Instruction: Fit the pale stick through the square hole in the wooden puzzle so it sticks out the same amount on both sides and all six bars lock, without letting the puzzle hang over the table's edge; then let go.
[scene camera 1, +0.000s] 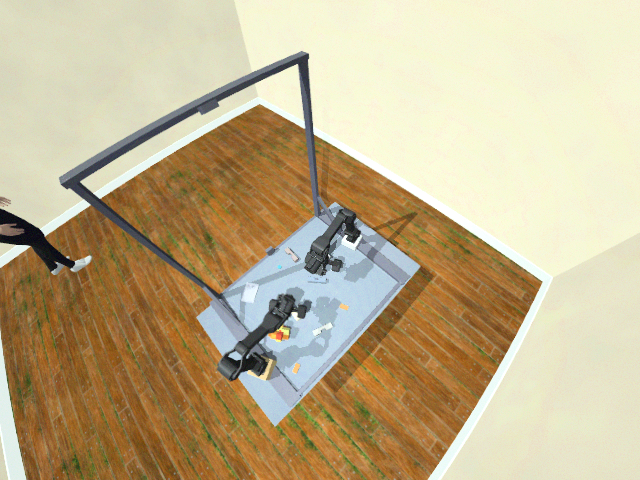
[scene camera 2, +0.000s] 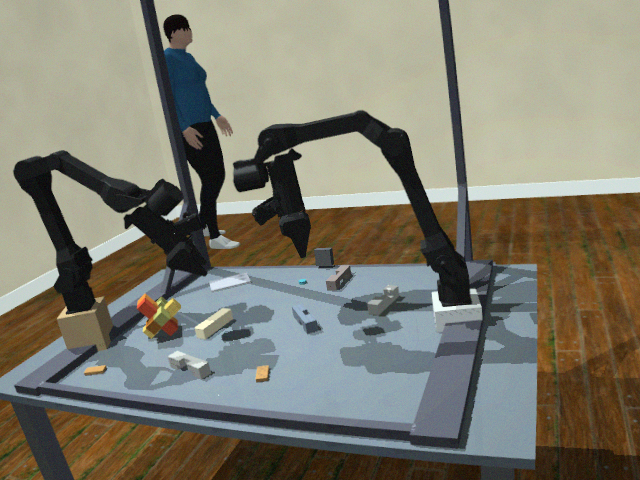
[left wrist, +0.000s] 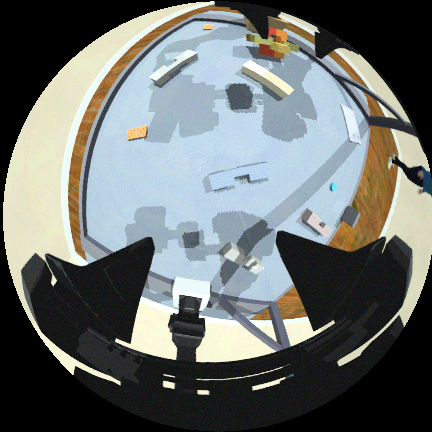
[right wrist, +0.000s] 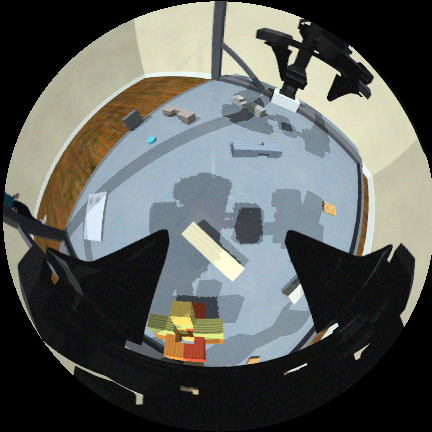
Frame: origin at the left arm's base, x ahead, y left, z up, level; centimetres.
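Seen in the pictures: left gripper, between the fingertips: (scene camera 2: 301, 251) (left wrist: 214, 241) (right wrist: 306, 88); right gripper, between the fingertips: (scene camera 2: 205, 269) (right wrist: 229, 236); left arm's base, origin of its link: (scene camera 1: 352, 238) (scene camera 2: 455, 299) (left wrist: 189, 301) (right wrist: 286, 93); right arm's base, origin of its link: (scene camera 1: 260, 366) (scene camera 2: 81, 307).
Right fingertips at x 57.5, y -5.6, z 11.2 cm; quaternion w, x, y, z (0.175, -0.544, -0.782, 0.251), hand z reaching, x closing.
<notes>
Pixels of each thing's top centre, then the offset from my right fingertips to it.
- pale stick, centre of its top: (right wrist: 212, 251) (left wrist: 269, 75) (scene camera 2: 213, 318) dx +1.5, dy -0.7, dz -13.4 cm
- wooden puzzle, centre of its top: (right wrist: 182, 334) (scene camera 2: 159, 304) dx +14.6, dy -0.2, dz -8.1 cm
- blue-grey notched bar, centre of its top: (left wrist: 241, 174) (right wrist: 257, 144) (scene camera 2: 303, 312) (scene camera 1: 316, 279) dx -22.0, dy +0.5, dz -13.4 cm
- white notched bar, centre of its top: (scene camera 2: 187, 359) (left wrist: 172, 62) (scene camera 1: 322, 329) dx +1.2, dy +19.1, dz -13.4 cm
- grey bar, centre of its top: (left wrist: 244, 262) (scene camera 2: 383, 294) (right wrist: 248, 101) dx -40.8, dy -5.9, dz -13.4 cm
- brown bar, centre of its top: (left wrist: 320, 225) (scene camera 2: 338, 272) (right wrist: 176, 110) (scene camera 1: 291, 254) dx -28.1, dy -23.1, dz -13.4 cm
- cyan disc, centre of its top: (scene camera 2: 302, 280) dx -17.2, dy -25.2, dz -15.4 cm
- white card, centre of its top: (right wrist: 92, 215) (scene camera 2: 229, 281) (left wrist: 352, 123) (scene camera 1: 250, 292) dx +6.3, dy -30.7, dz -15.6 cm
The pale stick (scene camera 2: 214, 323) (left wrist: 267, 79) (right wrist: 212, 251) lies flat on the table, apart from the puzzle. The wooden puzzle (scene camera 1: 279, 334) (scene camera 2: 159, 316) (left wrist: 272, 44) (right wrist: 200, 326), of red, orange and yellow-green bars, stands tilted on the table near the right arm's base, inside the table's edge. A small square opening shows among its bars in the right wrist view. My right gripper (scene camera 2: 202, 271) (right wrist: 229, 236) is open and empty, above and behind the stick in scene camera 2. My left gripper (scene camera 2: 302, 255) (left wrist: 214, 241) is open and empty, high over the table.
A blue-grey notched bar (scene camera 2: 305, 318) (right wrist: 256, 149) lies mid-table. A white notched bar (scene camera 2: 198, 365) and orange tiles (scene camera 2: 95, 369) (scene camera 2: 262, 373) lie toward the front. A grey bar (scene camera 2: 379, 303), a brown bar (scene camera 2: 339, 277), a cyan disc (scene camera 2: 302, 281) and a white card (scene camera 2: 230, 282) lie farther back.
</notes>
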